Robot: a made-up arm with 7 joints.
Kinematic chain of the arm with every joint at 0, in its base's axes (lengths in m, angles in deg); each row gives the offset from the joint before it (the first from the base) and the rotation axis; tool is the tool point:
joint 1: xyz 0 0 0 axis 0 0.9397 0.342
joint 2: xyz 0 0 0 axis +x
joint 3: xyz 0 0 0 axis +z
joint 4: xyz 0.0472 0 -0.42 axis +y
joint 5: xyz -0.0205 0 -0.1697 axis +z
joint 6: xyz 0 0 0 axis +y
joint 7: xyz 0 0 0 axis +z
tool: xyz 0 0 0
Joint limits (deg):
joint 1: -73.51..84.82
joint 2: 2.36..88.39
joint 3: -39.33..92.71
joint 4: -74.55..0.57
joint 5: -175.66..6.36
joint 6: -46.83..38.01
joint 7: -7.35..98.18
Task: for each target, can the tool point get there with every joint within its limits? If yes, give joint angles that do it. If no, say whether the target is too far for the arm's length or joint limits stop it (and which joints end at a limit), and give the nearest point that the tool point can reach.
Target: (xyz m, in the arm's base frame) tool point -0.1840 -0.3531 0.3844
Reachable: no: joint limits stop it (at a limit: joint 1, joint 2, joint 3, joint 4) | nearest point -0.5671 -0.1283 -0.1001 | short by 0.657 m
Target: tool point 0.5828 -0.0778 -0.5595
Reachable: no: too far | nearest point 0.4262 -0.0569 -0.4092 | short by 0.218 m
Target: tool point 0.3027 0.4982 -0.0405
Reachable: yes | joints -35.97 68.47 18.83 -35.65 -16.46 -2.31 13.86
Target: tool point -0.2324 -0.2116 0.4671
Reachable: no: joint limits stop it (at a limit: joint 1, joint 2, joint 3, joint 4) | nearest point -0.5230 0.0584 -0.0188 | short by 0.627 m
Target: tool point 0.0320 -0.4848 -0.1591
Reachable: no: joint limits stop it (at a limit: joint 1, joint 2, joint 3, joint 4) | nearest point 0.4504 -0.2657 -0.0623 | short by 0.482 m
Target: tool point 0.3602 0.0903 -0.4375
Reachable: yes | joints -23.48 14.98 -6.11 -46.06 -126.87 -34.27 75.63
